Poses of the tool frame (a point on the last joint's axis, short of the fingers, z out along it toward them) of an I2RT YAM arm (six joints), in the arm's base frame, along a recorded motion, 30 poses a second.
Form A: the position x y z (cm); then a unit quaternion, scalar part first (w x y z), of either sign.
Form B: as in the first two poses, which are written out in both.
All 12 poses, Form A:
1: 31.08, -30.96, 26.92, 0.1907, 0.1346, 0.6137, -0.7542
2: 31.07, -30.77, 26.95, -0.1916, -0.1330, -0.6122, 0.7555
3: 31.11, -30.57, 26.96, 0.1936, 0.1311, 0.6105, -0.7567
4: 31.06, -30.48, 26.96, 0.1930, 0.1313, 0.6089, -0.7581
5: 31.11, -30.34, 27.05, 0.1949, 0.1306, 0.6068, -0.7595
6: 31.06, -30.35, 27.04, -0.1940, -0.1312, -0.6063, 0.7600
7: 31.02, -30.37, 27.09, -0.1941, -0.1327, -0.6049, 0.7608
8: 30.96, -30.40, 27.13, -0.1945, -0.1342, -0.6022, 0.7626
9: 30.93, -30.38, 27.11, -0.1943, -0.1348, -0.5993, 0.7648
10: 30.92, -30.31, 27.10, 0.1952, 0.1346, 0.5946, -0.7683
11: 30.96, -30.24, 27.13, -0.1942, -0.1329, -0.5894, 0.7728
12: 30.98, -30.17, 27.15, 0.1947, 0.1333, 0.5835, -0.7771
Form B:
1: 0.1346, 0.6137, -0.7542, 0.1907, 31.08, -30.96, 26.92
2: 0.1330, 0.6122, -0.7555, 0.1916, 31.07, -30.77, 26.95
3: 0.1311, 0.6105, -0.7567, 0.1936, 31.11, -30.57, 26.96
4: 0.1313, 0.6089, -0.7581, 0.1930, 31.06, -30.48, 26.96
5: 0.1306, 0.6068, -0.7595, 0.1949, 31.11, -30.34, 27.05
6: 0.1312, 0.6063, -0.7600, 0.1940, 31.06, -30.35, 27.04
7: 0.1327, 0.6049, -0.7608, 0.1941, 31.02, -30.37, 27.09
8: 0.1342, 0.6022, -0.7626, 0.1945, 30.96, -30.40, 27.13
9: 0.1348, 0.5993, -0.7648, 0.1943, 30.93, -30.38, 27.11
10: 0.1346, 0.5946, -0.7683, 0.1952, 30.92, -30.31, 27.10
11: 0.1329, 0.5894, -0.7728, 0.1942, 30.96, -30.24, 27.13
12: 0.1333, 0.5835, -0.7771, 0.1947, 30.98, -30.17, 27.15
